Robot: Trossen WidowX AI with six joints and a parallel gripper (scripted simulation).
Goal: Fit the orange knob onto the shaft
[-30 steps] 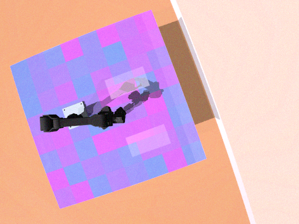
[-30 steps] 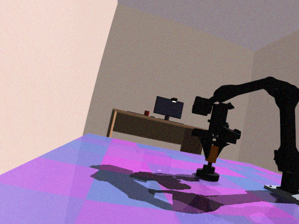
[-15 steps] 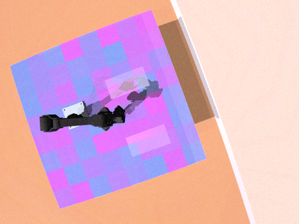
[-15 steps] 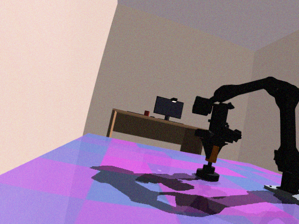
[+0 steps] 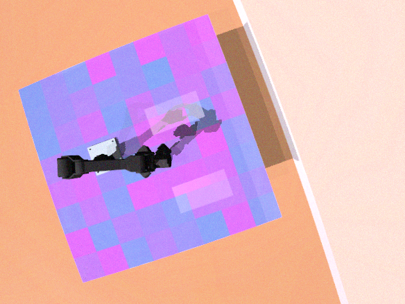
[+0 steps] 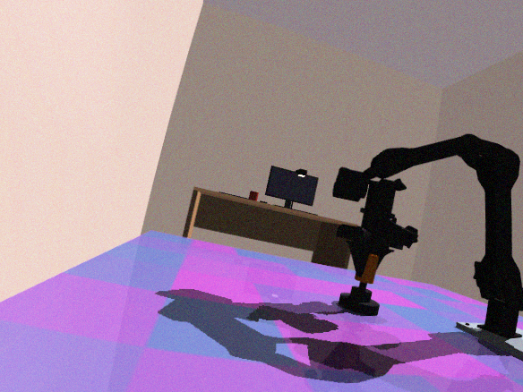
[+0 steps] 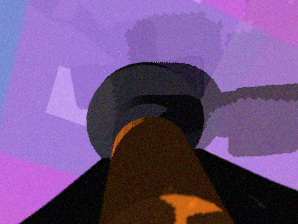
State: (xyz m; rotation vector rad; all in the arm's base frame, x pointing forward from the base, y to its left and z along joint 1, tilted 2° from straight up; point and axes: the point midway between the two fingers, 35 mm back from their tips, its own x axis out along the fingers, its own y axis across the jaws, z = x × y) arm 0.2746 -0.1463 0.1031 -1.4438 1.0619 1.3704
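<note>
Right now my gripper tip is 2 cm below the orange knob. From my gripper tip the other things lie so: round pedestal 4 cm below.
</note>
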